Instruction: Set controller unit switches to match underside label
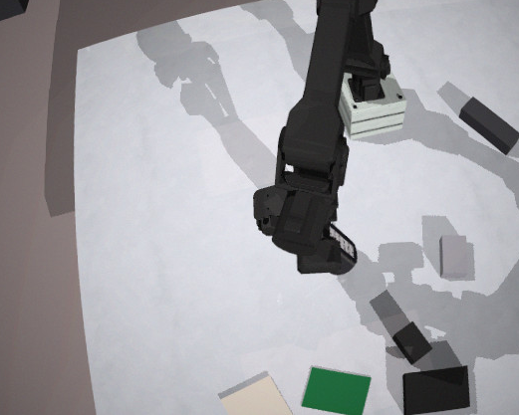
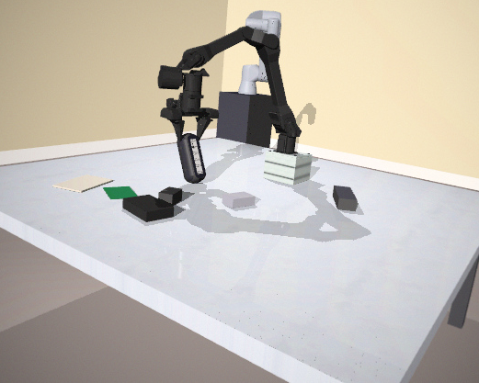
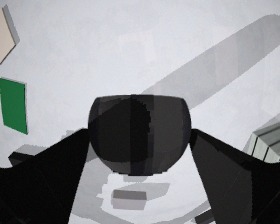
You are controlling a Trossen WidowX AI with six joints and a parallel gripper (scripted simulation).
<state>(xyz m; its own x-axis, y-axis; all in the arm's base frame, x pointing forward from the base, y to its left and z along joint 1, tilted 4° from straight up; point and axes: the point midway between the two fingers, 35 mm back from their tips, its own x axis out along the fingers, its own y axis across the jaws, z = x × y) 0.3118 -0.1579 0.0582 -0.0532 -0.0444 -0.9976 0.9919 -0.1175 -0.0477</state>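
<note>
My gripper tip is now 4 cm short of the grey block, 26 cm to the right of it and 12 cm above it. From my gripper tip the other things lie so: green card: 25 cm ahead, 13 cm below; then cream plate: 29 cm ahead, 13 cm to the right, 13 cm below; then small dark cube: 19 cm ahead, 14 cm to the left, 11 cm below.
</note>
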